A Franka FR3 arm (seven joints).
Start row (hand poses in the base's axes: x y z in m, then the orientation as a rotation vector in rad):
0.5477 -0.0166 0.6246 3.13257 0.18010 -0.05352
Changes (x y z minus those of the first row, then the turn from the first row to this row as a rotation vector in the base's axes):
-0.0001 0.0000 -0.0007 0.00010 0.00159 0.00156
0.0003 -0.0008 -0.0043 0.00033 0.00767 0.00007
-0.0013 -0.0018 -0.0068 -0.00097 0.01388 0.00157
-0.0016 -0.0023 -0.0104 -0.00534 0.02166 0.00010
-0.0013 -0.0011 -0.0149 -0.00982 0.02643 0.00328
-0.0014 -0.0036 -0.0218 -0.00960 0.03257 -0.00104
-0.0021 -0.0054 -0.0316 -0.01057 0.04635 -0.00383
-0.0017 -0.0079 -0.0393 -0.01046 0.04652 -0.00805
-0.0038 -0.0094 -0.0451 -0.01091 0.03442 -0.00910
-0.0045 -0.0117 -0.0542 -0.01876 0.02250 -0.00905
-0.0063 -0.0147 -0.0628 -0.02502 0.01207 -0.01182
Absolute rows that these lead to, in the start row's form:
0.5476 -0.0166 0.6239 3.13255 0.18256 -0.05600
0.5480 -0.0174 0.6203 3.13310 0.18028 -0.06552
0.5464 -0.0184 0.6178 3.13178 0.18255 -0.07534
0.5461 -0.0189 0.6142 3.12771 0.17993 -0.08781
0.5464 -0.0177 0.6097 3.12295 0.18454 -0.09553
0.5463 -0.0202 0.6028 3.12368 0.17784 -0.10513
0.5456 -0.0220 0.5930 3.12299 0.17346 -0.12674
0.5460 -0.0245 0.5853 3.12353 0.16688 -0.12702
0.5439 -0.0260 0.5795 3.12321 0.16516 -0.10812
0.5432 -0.0283 0.5704 3.11528 0.16456 -0.08997
0.5414 -0.0313 0.5618 3.10914 0.15971 -0.07414

